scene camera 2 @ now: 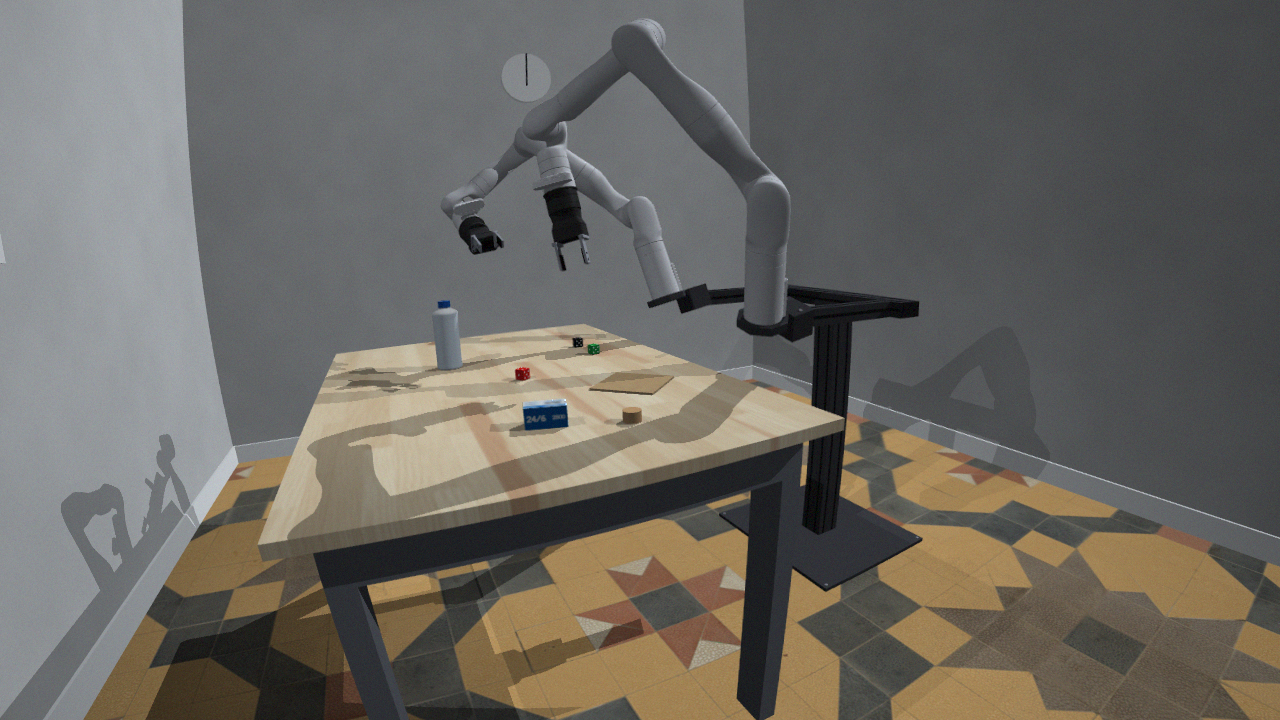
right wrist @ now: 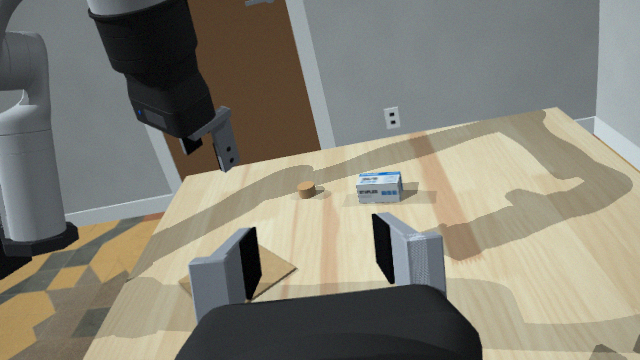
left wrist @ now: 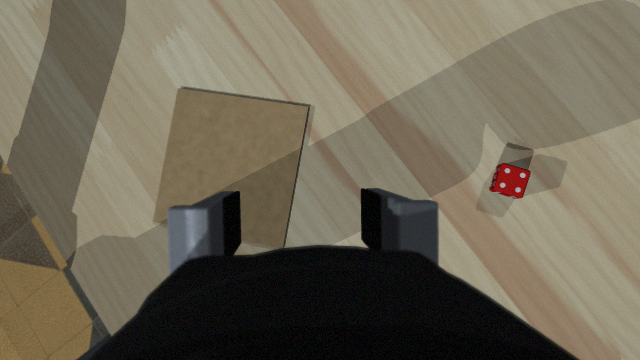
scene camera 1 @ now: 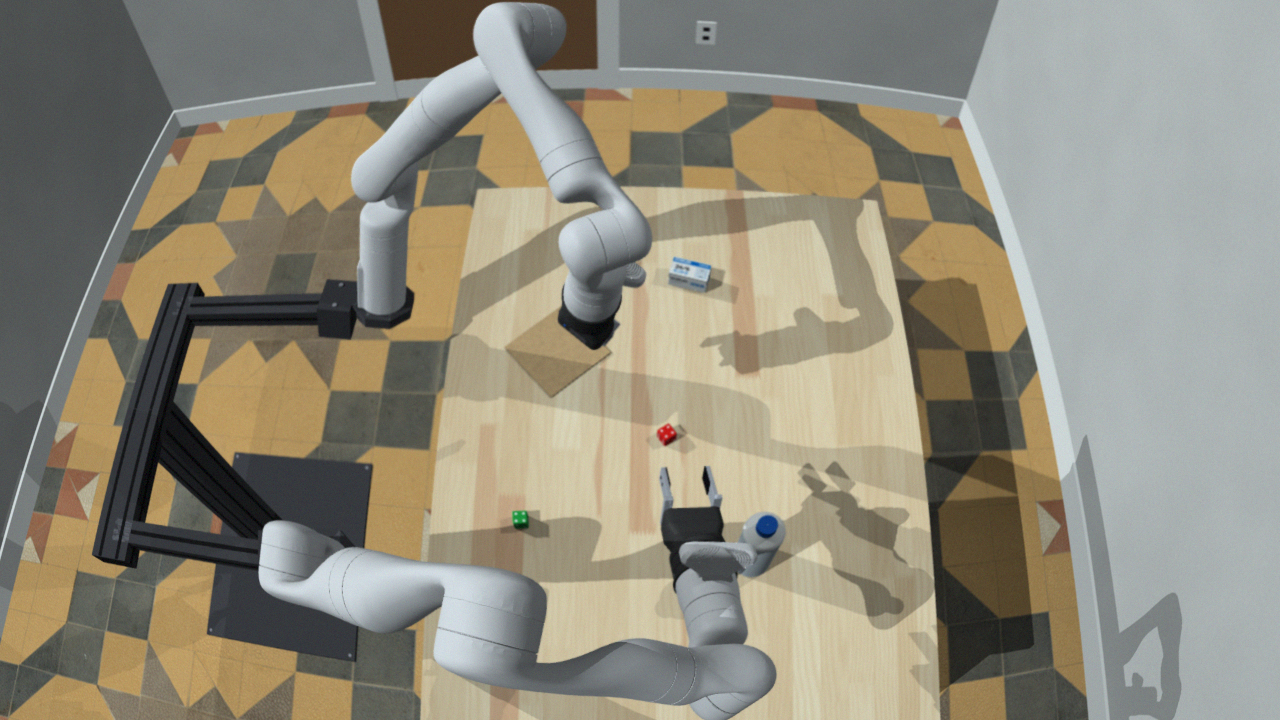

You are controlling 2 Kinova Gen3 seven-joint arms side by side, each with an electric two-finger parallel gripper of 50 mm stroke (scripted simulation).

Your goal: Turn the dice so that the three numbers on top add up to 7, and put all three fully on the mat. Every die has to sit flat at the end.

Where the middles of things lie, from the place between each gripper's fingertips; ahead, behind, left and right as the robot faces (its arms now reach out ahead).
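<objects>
Counting from my right hand (scene camera 1: 684, 472): white bottle (scene camera 2: 445, 319), 13 cm ahead, 1 cm to the right, 23 cm below; brown square mat (scene camera 1: 554, 358), 23 cm behind, 38 cm to the left, 31 cm below; red die (left wrist: 508, 180), 3 cm behind, 22 cm to the left, 30 cm below; staples box (scene camera 2: 546, 414), far to the left, far below.
Counting from my left hand (scene camera 2: 575, 267): red die, 120 mm ahead, 50 mm to the right, 260 mm below; white bottle, 280 mm ahead, 270 mm to the right, 180 mm below; brown square mat, 90 mm behind, 110 mm to the left, 270 mm below; staples box, a good way ahead, far to the left, far below.
</objects>
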